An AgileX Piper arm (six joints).
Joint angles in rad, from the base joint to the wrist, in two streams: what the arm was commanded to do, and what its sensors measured. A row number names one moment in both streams.
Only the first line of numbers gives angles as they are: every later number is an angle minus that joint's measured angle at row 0.
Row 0, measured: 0.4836, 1.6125, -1.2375, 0.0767, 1.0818, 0.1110
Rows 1 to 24, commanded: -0.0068, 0.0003, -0.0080, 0.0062, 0.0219, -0.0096; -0.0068, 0.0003, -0.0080, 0.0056, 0.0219, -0.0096; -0.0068, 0.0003, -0.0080, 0.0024, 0.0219, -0.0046; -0.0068, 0.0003, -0.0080, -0.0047, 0.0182, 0.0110; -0.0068, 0.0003, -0.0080, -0.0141, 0.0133, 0.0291; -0.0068, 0.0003, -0.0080, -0.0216, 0.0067, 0.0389; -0.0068, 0.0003, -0.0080, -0.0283, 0.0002, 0.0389; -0.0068, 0.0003, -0.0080, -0.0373, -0.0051, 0.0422; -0.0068, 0.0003, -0.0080, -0.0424, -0.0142, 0.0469; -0.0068, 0.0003, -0.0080, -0.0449, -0.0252, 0.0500; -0.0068, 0.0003, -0.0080, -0.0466, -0.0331, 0.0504; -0.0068, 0.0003, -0.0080, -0.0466, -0.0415, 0.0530; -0.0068, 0.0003, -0.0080, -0.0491, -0.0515, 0.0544; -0.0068, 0.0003, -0.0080, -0.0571, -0.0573, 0.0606; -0.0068, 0.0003, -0.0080, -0.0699, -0.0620, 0.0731; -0.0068, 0.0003, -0.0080, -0.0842, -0.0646, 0.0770; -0.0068, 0.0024, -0.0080, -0.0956, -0.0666, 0.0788; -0.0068, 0.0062, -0.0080, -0.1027, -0.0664, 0.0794; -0.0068, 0.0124, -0.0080, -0.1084, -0.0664, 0.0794; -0.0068, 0.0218, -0.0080, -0.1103, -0.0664, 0.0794; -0.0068, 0.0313, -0.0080, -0.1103, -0.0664, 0.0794; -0.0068, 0.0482, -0.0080, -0.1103, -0.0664, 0.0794; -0.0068, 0.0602, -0.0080, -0.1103, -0.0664, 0.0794; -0.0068, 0.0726, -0.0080, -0.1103, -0.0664, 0.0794
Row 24, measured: 0.0000, 0.0282, -0.0015, -0.0909, -0.0559, 0.0745
